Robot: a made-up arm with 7 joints. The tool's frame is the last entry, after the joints.
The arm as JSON. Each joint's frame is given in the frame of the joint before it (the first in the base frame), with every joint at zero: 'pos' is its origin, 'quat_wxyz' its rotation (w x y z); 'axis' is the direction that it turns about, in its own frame. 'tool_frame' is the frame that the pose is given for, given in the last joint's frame.
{
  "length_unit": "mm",
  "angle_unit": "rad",
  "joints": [
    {
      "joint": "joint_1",
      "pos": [
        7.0,
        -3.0,
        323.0
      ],
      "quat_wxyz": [
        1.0,
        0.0,
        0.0,
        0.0
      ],
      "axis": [
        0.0,
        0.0,
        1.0
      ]
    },
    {
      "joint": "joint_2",
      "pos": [
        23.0,
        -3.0,
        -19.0
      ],
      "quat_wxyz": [
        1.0,
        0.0,
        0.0,
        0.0
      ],
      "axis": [
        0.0,
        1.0,
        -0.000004
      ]
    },
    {
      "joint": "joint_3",
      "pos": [
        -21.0,
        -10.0,
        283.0
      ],
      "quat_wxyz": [
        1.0,
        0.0,
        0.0,
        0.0
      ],
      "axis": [
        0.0,
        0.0,
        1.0
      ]
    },
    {
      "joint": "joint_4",
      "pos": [
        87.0,
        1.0,
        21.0
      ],
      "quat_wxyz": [
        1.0,
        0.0,
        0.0,
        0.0
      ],
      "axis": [
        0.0,
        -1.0,
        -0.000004
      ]
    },
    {
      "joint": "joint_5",
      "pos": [
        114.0,
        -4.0,
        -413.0
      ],
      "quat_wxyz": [
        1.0,
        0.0,
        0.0,
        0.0
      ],
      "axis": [
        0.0,
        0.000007,
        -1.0
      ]
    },
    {
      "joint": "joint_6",
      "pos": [
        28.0,
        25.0,
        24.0
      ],
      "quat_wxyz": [
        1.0,
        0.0,
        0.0,
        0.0
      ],
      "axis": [
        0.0,
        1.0,
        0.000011
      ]
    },
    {
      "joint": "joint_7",
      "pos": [
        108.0,
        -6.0,
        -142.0
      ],
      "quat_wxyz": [
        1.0,
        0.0,
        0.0,
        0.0
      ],
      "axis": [
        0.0,
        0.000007,
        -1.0
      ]
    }
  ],
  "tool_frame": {
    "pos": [
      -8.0,
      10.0,
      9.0
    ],
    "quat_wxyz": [
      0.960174,
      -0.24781,
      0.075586,
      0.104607
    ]
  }
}
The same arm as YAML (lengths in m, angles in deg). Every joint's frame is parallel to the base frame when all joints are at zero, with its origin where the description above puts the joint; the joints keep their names.
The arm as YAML. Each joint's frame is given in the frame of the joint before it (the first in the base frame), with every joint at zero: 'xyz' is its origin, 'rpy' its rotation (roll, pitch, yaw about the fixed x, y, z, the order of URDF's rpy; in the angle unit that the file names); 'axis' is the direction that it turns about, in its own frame. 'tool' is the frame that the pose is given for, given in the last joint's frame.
units:
  length: m
  angle: deg
joints:
  - name: joint_1
    type: revolute
    origin:
      xyz: [0.007, -0.003, 0.323]
      rpy: [0.0, 0.0, 0.0]
    axis: [0.0, 0.0, 1.0]
  - name: joint_2
    type: revolute
    origin:
      xyz: [0.023, -0.003, -0.019]
      rpy: [0.0, 0.0, 0.0]
    axis: [0.0, 1.0, 0.0]
  - name: joint_3
    type: revolute
    origin:
      xyz: [-0.021, -0.01, 0.283]
      rpy: [0.0, 0.0, 0.0]
    axis: [0.0, 0.0, 1.0]
  - name: joint_4
    type: revolute
    origin:
      xyz: [0.087, 0.001, 0.021]
      rpy: [0.0, 0.0, 0.0]
    axis: [0.0, -1.0, 0.0]
  - name: joint_5
    type: revolute
    origin:
      xyz: [0.114, -0.004, -0.413]
      rpy: [0.0, 0.0, 0.0]
    axis: [0.0, 0.0, -1.0]
  - name: joint_6
    type: revolute
    origin:
      xyz: [0.028, 0.025, 0.024]
      rpy: [0.0, 0.0, 0.0]
    axis: [0.0, 1.0, 0.0]
  - name: joint_7
    type: revolute
    origin:
      xyz: [0.108, -0.006, -0.142]
      rpy: [0.0, 0.0, 0.0]
    axis: [0.0, 0.0, -1.0]
tool:
  origin:
    xyz: [-0.008, 0.01, 0.009]
    rpy: [-27.99, 11.36, 9.6]

